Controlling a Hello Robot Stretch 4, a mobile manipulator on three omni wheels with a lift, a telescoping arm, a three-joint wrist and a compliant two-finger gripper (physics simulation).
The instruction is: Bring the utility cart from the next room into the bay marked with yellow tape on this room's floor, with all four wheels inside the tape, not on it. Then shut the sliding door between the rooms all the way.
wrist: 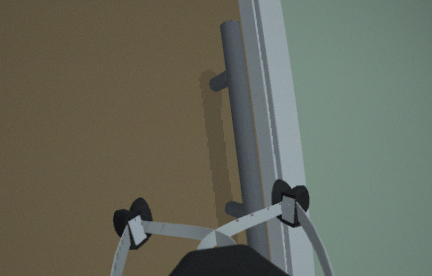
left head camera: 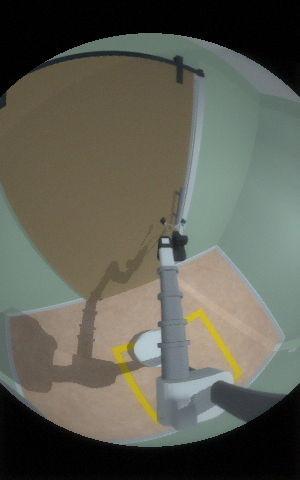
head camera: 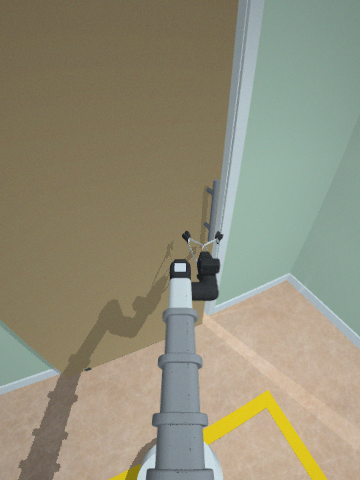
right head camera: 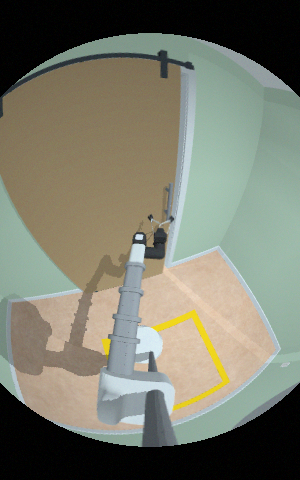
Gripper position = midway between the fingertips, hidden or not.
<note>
In view: my gripper (wrist: pixel 211 205), a brown sliding door (head camera: pixel 120 120) and a yellow tape bay (left head camera: pixel 116 350).
The brown sliding door shows as well in the wrist view (wrist: pixel 108 108), in the left head camera view (left head camera: pixel 101 147) and in the right head camera view (right head camera: pixel 96 143).
</note>
